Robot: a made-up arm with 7 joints. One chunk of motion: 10 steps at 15 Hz.
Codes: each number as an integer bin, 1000 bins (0 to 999) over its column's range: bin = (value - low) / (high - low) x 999, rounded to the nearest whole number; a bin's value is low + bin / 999 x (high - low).
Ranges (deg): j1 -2..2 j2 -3..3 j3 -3..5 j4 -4..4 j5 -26..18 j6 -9..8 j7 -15..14
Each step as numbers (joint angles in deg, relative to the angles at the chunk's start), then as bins.
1 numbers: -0.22 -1.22 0.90 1.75 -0.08 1.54 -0.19
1 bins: 445 296 487 718 589 619 510
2 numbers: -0.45 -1.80 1.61 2.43 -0.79 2.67 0.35
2 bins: 387 200 576 803 572 686 529
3 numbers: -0.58 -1.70 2.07 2.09 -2.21 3.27 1.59
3 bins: 355 216 633 760 540 721 571
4 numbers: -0.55 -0.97 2.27 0.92 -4.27 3.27 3.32
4 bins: 362 338 658 614 493 721 631
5 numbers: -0.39 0.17 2.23 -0.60 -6.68 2.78 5.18
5 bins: 402 528 653 425 439 692 695
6 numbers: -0.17 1.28 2.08 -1.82 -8.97 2.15 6.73
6 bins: 457 713 634 272 387 655 749
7 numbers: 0.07 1.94 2.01 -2.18 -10.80 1.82 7.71
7 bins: 517 823 626 227 345 636 782
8 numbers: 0.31 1.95 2.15 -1.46 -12.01 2.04 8.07
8 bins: 577 824 643 317 318 649 795
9 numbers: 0.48 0.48 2.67 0.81 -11.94 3.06 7.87
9 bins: 619 579 708 601 319 709 788
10 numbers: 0.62 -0.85 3.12 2.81 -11.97 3.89 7.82
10 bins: 654 358 764 850 319 757 786
